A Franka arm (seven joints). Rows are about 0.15 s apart.
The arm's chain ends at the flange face. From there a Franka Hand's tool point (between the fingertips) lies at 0.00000 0.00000 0.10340 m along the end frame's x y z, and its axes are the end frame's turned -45 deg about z.
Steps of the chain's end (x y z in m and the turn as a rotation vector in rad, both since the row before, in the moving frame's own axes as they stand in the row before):
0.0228 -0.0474 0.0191 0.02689 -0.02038 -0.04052
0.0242 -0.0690 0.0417 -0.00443 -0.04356 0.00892
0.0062 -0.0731 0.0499 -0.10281 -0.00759 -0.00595
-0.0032 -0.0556 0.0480 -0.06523 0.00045 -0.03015
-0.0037 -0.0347 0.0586 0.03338 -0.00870 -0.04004
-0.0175 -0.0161 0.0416 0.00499 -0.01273 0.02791
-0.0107 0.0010 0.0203 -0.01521 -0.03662 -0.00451
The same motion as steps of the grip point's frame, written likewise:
0.0500 -0.0209 0.0190 0.03342 0.00460 -0.04052
0.0624 -0.0346 0.0416 0.02767 -0.03393 0.00892
0.0480 -0.0403 0.0494 -0.06733 -0.07806 -0.00595
0.0324 -0.0367 0.0478 -0.04644 -0.04581 -0.03015
0.0237 -0.0303 0.0585 0.02976 0.01745 -0.04004
-0.0015 -0.0251 0.0416 0.01253 -0.00547 0.02791
-0.0121 -0.0084 0.0202 0.01514 -0.03665 -0.00451

